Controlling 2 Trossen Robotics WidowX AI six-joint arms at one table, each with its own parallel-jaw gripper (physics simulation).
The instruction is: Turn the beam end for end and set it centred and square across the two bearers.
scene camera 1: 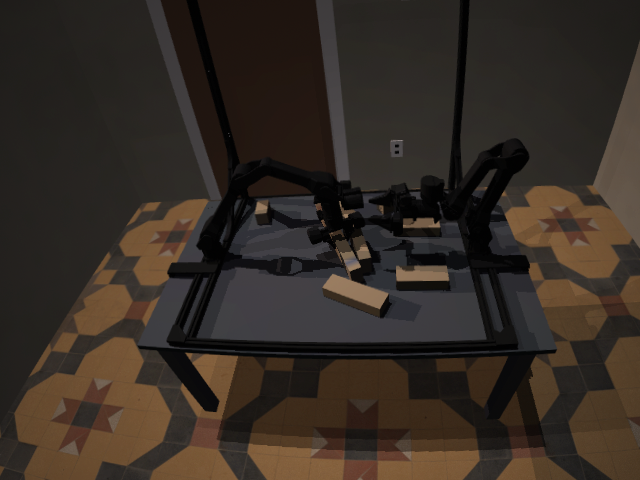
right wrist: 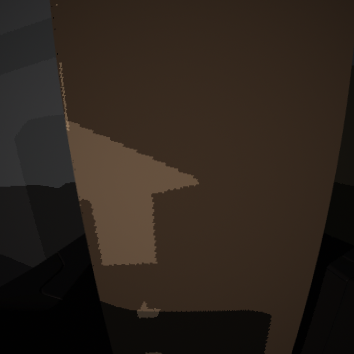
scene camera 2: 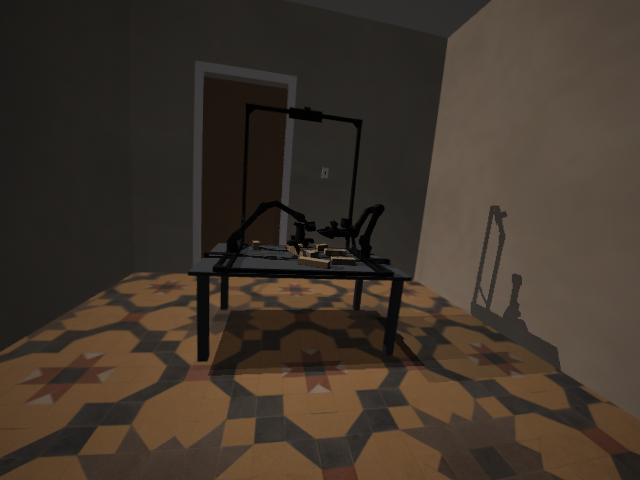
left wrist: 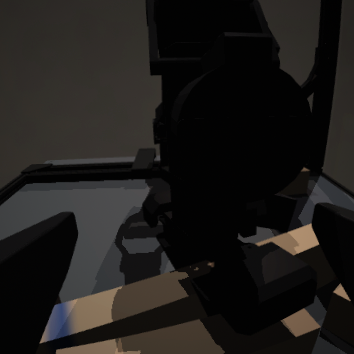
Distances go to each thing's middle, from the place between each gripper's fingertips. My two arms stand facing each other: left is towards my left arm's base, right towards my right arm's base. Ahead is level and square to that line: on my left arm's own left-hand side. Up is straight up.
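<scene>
The beam (scene camera 1: 349, 261) is 2 cm behind my right hand, 1 cm to the right of it and 2 cm above it.
As for my left hand, it is 110 mm to the left of the beam and 40 mm past it, and it is also 150 mm above the beam.
</scene>
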